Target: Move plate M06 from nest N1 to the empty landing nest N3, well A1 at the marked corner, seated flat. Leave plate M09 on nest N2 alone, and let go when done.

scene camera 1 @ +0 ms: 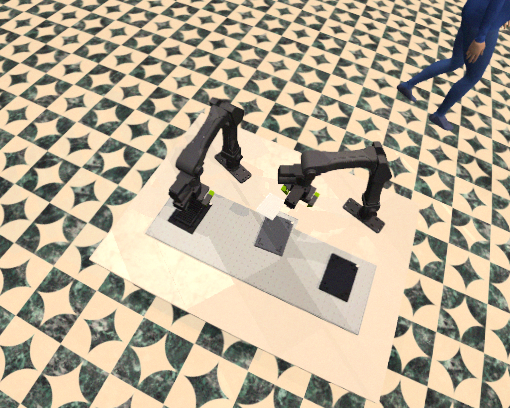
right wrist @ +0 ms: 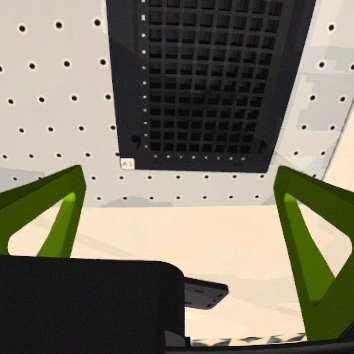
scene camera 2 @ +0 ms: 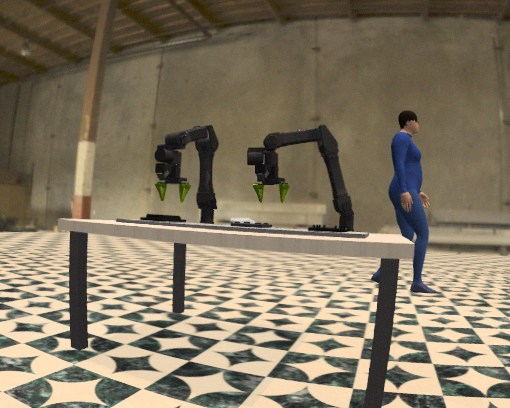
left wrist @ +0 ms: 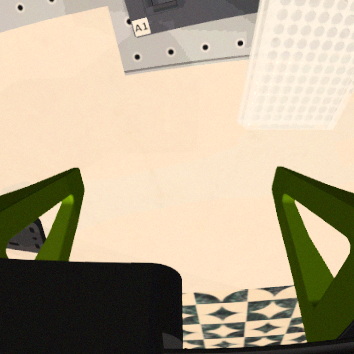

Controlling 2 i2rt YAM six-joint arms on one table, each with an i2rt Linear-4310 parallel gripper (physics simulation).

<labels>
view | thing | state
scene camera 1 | black nest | -
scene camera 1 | nest with corner brackets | -
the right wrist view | my right gripper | -
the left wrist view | my left gripper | -
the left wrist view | clear white well plate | -
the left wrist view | nest with corner brackets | -
</labels>
